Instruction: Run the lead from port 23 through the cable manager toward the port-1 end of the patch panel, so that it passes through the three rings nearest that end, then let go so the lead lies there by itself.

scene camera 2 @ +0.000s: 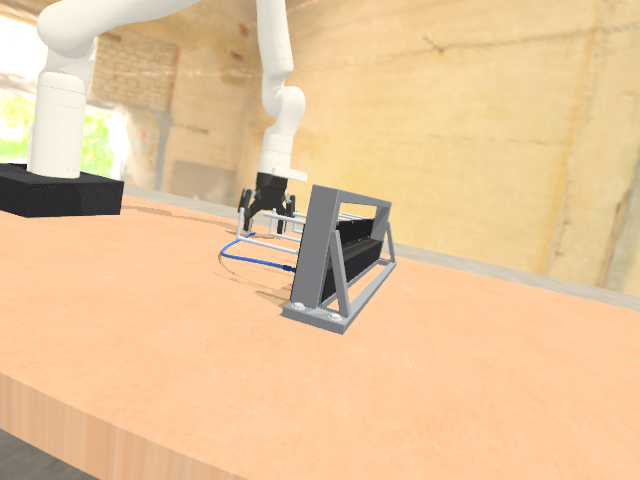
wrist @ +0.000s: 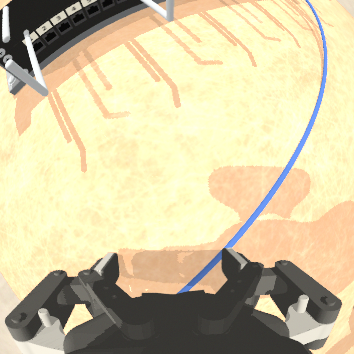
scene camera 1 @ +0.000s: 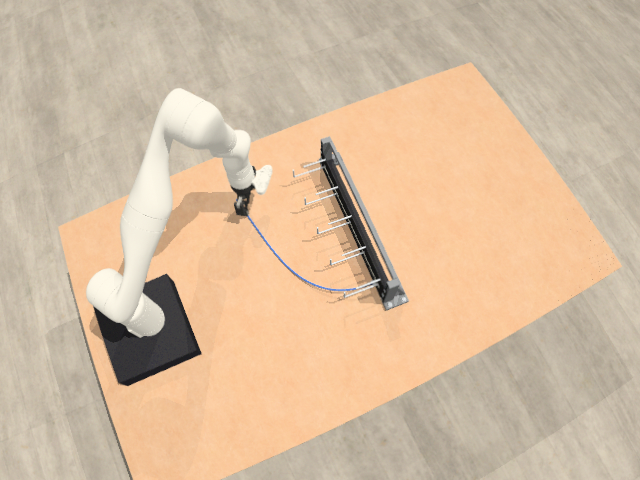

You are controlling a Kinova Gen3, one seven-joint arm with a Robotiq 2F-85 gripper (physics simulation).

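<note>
The blue lead (scene camera 1: pixel 279 258) (scene camera 2: pixel 253 259) (wrist: pixel 325 60) runs from the port-23 end of the patch panel (scene camera 1: pixel 361 206) (scene camera 2: pixel 312 248) (wrist: pixel 45 12) in a wide curve over the table, away from the three rings nearest port 1, one ring (scene camera 1: pixel 308 172) (wrist: pixel 27 77), a second ring (scene camera 1: pixel 320 198) and a third ring (scene camera 1: pixel 333 228). In scene camera 2 it leaves the panel below the nearest ring's lower bar. My gripper (scene camera 1: pixel 240 211) (scene camera 2: pixel 264 230) (wrist: pixel 169 262) is open, pointing down low over the lead's free end. In the wrist view the lead passes behind the right fingertip and under the gripper body, which hides its end.
Two more rings, one (scene camera 1: pixel 347 258) and another at the port-23 end (scene camera 1: pixel 361 288), stick out toward the arm's side. The black robot base (scene camera 1: pixel 155 356) (scene camera 2: pixel 62 198) stands at the table's left. The table's far edge lies behind the gripper.
</note>
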